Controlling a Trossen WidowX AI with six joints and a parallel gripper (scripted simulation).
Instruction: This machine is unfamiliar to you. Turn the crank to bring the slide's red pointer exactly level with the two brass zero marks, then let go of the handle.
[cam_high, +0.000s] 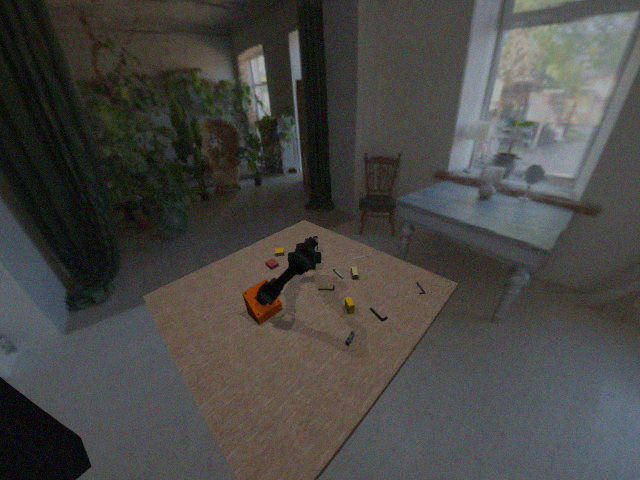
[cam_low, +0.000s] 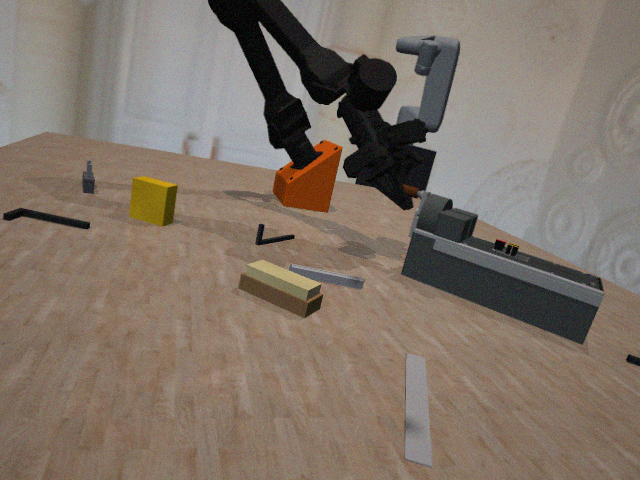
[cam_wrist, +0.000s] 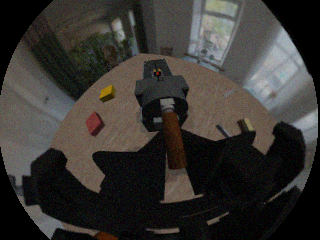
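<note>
My gripper tip is 10 mm past the brown crank handle, 10 mm to the left of it and 30 mm below it. Also, from my gripper tip: red pointer: 120 mm ahead, 80 mm to the left, 10 mm below; red block: 70 mm behind, 250 mm to the left, 80 mm below; grey bar: 80 mm ahead, 170 mm to the right, 90 mm below.
</note>
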